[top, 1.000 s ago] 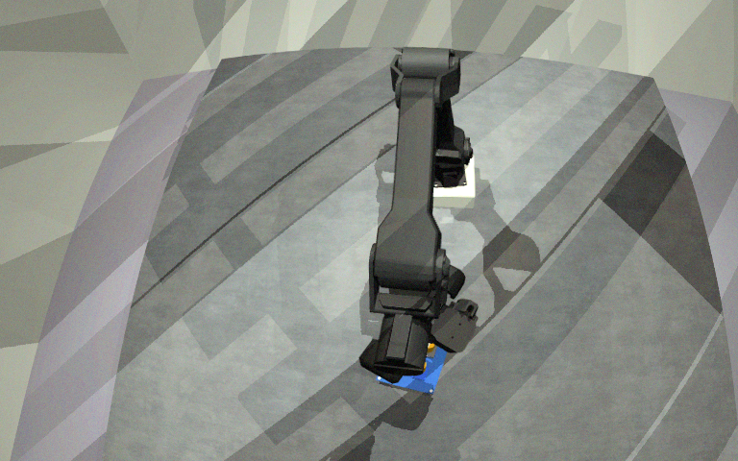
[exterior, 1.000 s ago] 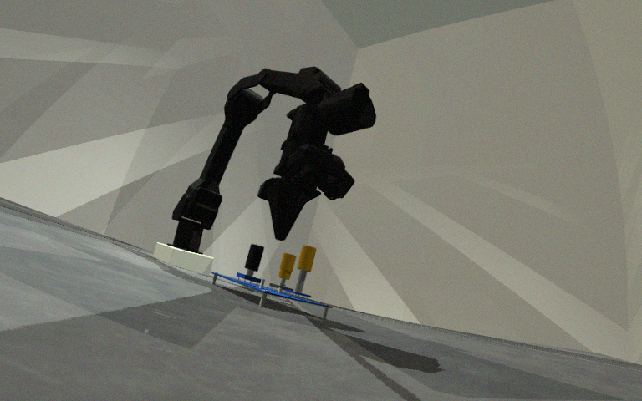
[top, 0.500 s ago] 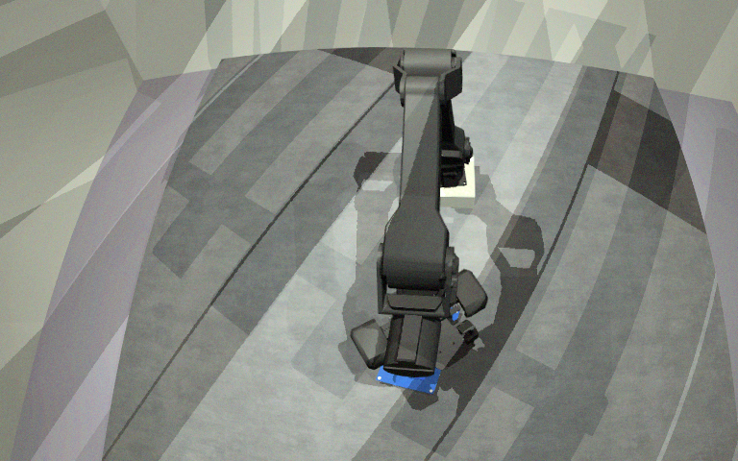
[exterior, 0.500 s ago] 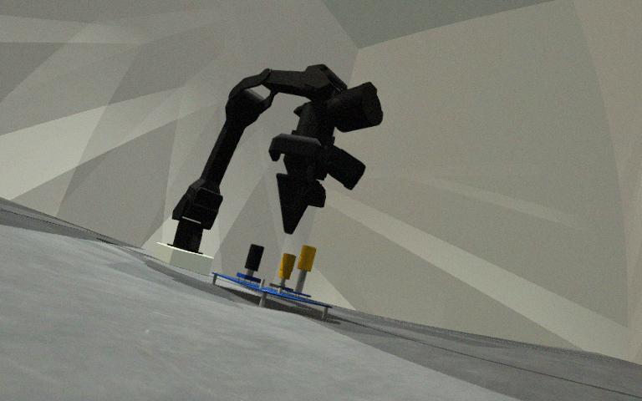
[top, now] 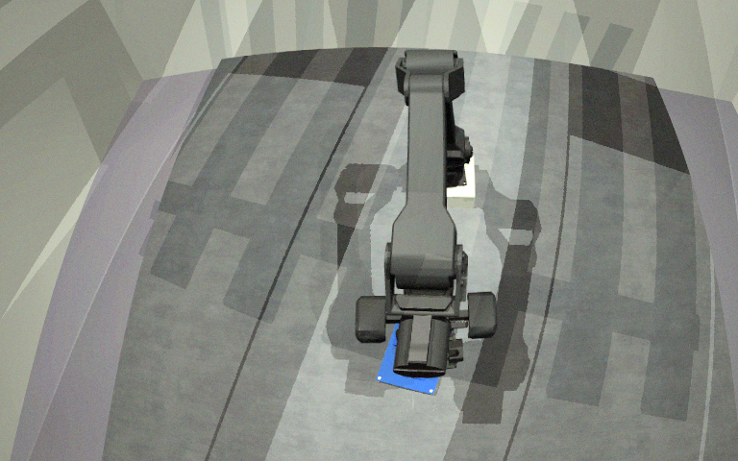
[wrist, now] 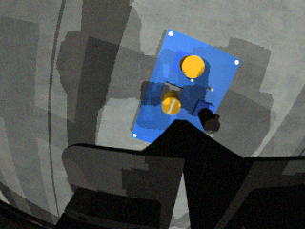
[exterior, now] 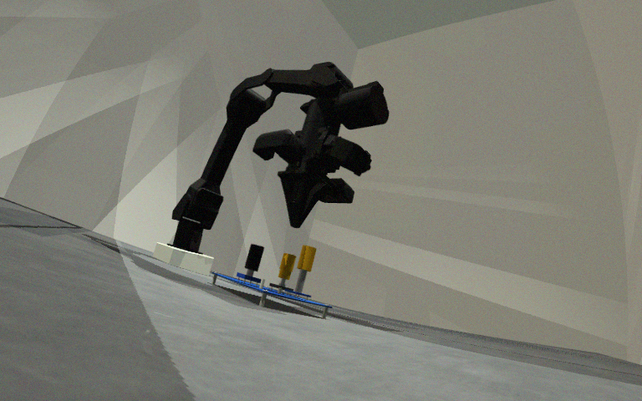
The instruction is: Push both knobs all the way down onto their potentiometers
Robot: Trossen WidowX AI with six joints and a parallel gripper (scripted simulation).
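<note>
Now: gripper tip 1 cm to the right of the yellow knob and 5 cm above it. Round my gripper tip: black knob: 2 cm behind, 4 cm to the right, 6 cm below.
</note>
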